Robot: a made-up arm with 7 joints.
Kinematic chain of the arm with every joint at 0, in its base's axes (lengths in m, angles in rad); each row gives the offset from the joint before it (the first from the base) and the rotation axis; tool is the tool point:
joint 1: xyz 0 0.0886 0 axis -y
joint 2: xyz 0 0.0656 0 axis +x
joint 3: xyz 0 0 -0.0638 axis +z
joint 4: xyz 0 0 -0.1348 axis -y
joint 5: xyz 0 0 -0.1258 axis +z
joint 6: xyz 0 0 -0.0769 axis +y
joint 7: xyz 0 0 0 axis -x
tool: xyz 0 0 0
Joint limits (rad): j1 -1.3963..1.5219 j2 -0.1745..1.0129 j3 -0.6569..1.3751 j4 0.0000..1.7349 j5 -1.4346..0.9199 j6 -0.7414..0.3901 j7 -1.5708..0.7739
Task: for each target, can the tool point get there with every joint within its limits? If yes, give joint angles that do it. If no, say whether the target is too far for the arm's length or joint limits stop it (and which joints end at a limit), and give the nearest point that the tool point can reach.
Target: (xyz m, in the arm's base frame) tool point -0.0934 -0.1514 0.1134
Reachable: no: joint limits stop it (at a limit: joint 1, joint 2, joint 3, joint 4) | nearest point 0.1493 0.0052 0.1512 | short by 0.291 m
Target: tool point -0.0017 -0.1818 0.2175
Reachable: no: joint limits stop it (at a limit: joint 1, joint 2, joint 3, joint 4) | nearest point 0.1493 0.0052 0.1512 | short by 0.249 m
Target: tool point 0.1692 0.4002 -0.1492
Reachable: yes | joints 0.3443 0.3907 0.9500 1.1770 0.2756 0.1572 -0.2541
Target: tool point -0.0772 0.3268 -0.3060
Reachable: yes | joints -0.5266 0.1187 0.9997 0.9184 -1.1309 -0.0498 -0.3260
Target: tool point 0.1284 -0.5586 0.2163
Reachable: no: too far | nearest point 0.1955 -0.0043 0.1508 | short by 0.562 m
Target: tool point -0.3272 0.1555 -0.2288
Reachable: yes | joints -1.0584 0.0368 -0.3295 0.2047 -0.1827 0.1443 -0.7807
